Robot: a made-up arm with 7 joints.
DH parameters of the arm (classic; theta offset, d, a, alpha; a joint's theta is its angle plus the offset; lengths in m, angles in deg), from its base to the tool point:
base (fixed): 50.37 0 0.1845 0
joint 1: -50.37 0.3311 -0.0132 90
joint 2: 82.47 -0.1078 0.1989 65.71
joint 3: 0 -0.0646 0.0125 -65.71
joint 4: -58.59 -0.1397 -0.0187 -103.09
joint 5: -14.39 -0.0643 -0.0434 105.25
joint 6: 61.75 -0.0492 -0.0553 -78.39
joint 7: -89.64 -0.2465 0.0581 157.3
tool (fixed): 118.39 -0.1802 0 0
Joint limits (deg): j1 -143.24..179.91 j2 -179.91..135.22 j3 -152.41..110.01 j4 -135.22..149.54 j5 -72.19..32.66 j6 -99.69..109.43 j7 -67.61..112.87
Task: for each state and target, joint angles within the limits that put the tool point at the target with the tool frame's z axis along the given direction. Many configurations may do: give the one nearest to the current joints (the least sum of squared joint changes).
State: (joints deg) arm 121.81 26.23 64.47 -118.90 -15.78 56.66 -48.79
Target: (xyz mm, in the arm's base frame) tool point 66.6 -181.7 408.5 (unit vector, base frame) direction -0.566 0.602 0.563
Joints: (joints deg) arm 113.35 60.81 62.39 -105.89 -28.05 67.38 -34.99
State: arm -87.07 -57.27 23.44 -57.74 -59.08 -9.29 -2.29
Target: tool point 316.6 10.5 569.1 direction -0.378 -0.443 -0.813
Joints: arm -103.32 -24.59 50.63 -34.61 -38.16 21.05 4.55
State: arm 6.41 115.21 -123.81 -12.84 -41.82 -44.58 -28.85
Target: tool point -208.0 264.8 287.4 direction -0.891 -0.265 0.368
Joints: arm -10.20 67.90 -152.41 -56.33 -56.40 -36.07 -9.01
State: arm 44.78 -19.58 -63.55 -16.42 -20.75 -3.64 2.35
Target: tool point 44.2 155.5 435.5 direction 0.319 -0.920 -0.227
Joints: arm 30.14 -37.14 -87.68 -13.75 -19.99 -39.49 14.82
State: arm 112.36 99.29 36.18 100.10 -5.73 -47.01 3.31
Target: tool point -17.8 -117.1 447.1 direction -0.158 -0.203 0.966
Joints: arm 120.33 86.69 -10.34 56.41 -19.08 -31.12 -19.55
